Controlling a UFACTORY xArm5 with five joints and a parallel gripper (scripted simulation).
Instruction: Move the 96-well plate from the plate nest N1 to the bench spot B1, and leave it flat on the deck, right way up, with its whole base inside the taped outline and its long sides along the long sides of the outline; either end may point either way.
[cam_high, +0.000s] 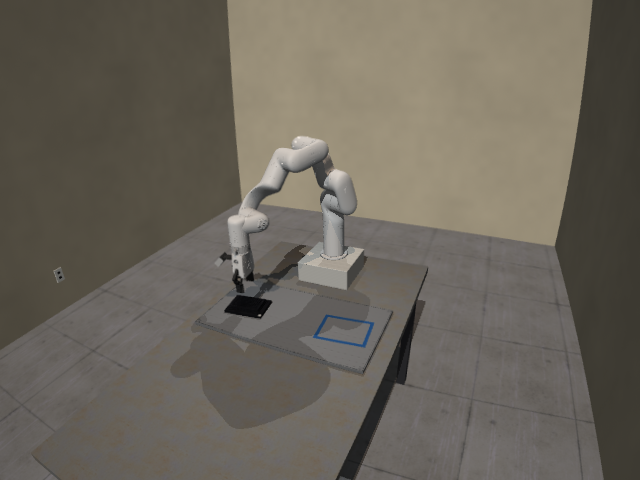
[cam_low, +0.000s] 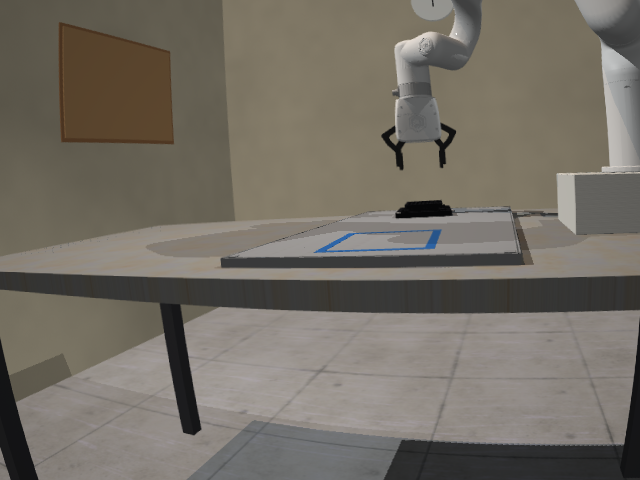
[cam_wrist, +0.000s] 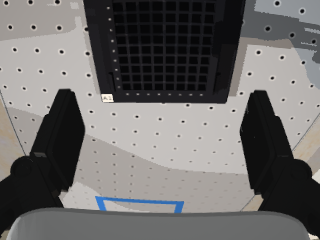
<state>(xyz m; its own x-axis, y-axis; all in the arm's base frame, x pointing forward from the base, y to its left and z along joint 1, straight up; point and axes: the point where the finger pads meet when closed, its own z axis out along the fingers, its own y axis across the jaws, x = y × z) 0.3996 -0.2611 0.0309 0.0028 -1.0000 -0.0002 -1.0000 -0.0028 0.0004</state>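
The black 96-well plate lies 9 cm below my hand. The rest, counted from my hand: black plate nest N1: 11 cm below.
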